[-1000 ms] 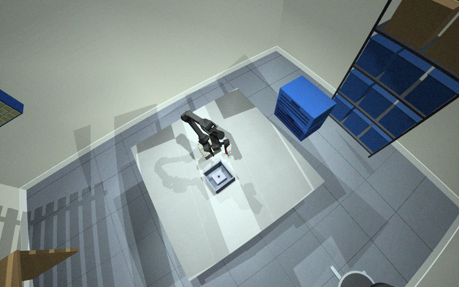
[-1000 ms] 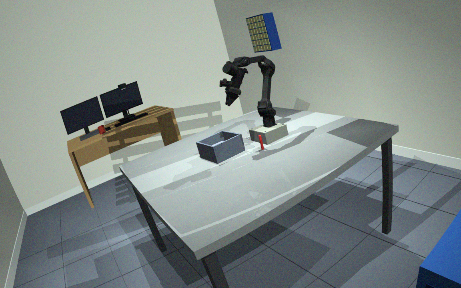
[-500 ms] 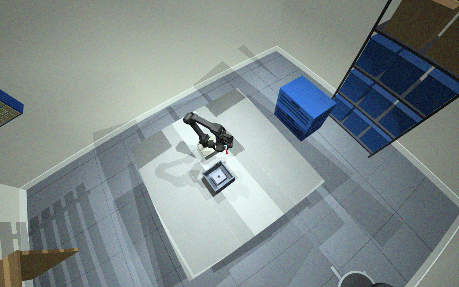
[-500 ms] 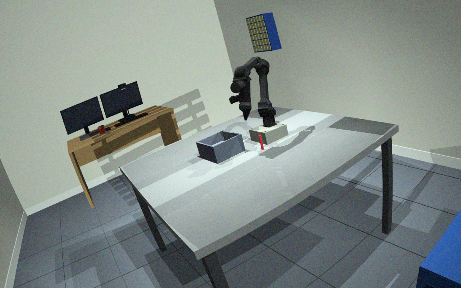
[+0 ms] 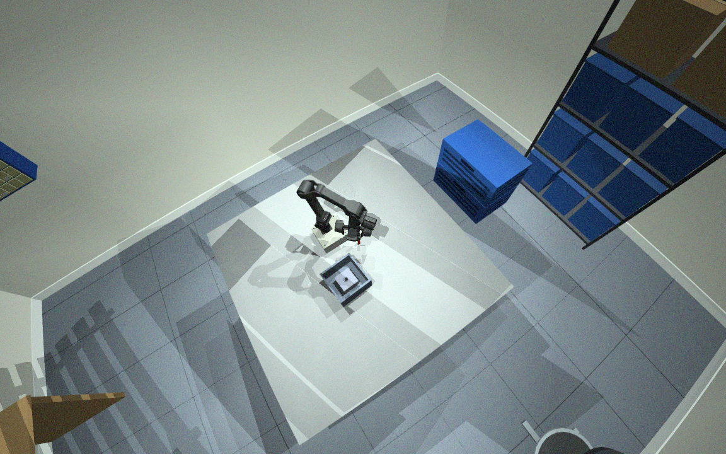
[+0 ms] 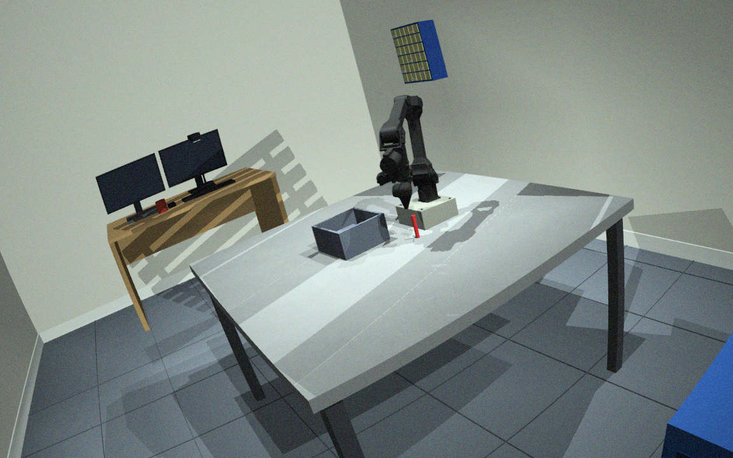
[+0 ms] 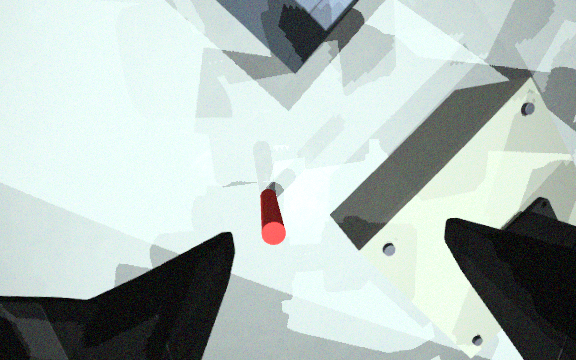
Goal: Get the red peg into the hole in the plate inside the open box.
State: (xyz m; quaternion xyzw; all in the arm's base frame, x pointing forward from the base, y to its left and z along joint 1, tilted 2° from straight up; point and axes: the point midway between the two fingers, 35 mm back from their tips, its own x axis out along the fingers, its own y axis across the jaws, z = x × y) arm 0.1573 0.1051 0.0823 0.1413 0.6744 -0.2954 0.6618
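Now: gripper tip 30 mm to the right of the red peg and 80 mm above it. Also, from my gripper tip: pale plate 170 mm ahead, 140 mm to the right, 80 mm below; grey box 170 mm ahead, 140 mm to the right, 100 mm below.
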